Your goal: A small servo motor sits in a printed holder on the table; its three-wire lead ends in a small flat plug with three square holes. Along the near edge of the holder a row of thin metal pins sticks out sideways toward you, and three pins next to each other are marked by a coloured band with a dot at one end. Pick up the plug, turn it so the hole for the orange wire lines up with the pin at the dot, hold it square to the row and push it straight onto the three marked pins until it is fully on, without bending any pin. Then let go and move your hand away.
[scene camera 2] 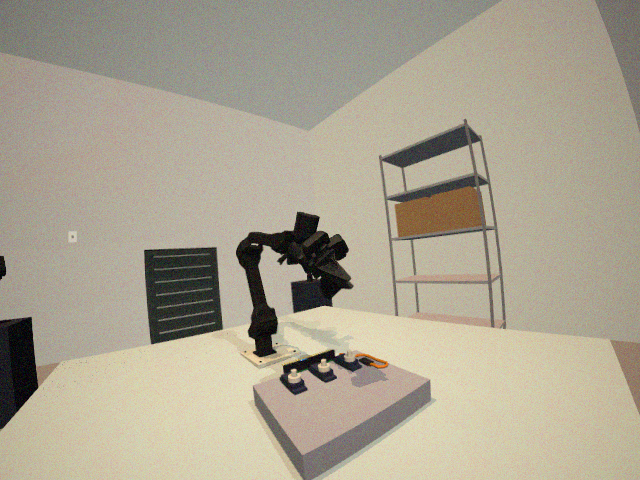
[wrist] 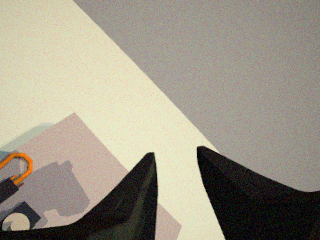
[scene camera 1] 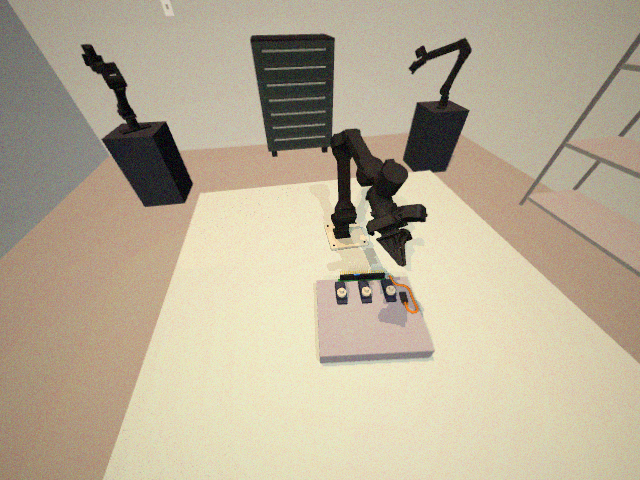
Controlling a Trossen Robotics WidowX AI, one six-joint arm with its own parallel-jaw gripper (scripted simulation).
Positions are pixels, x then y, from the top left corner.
Scene:
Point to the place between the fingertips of my gripper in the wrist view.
At 176,156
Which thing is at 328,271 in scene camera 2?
My gripper.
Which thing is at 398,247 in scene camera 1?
My gripper.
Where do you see a grey printed holder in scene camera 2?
330,422

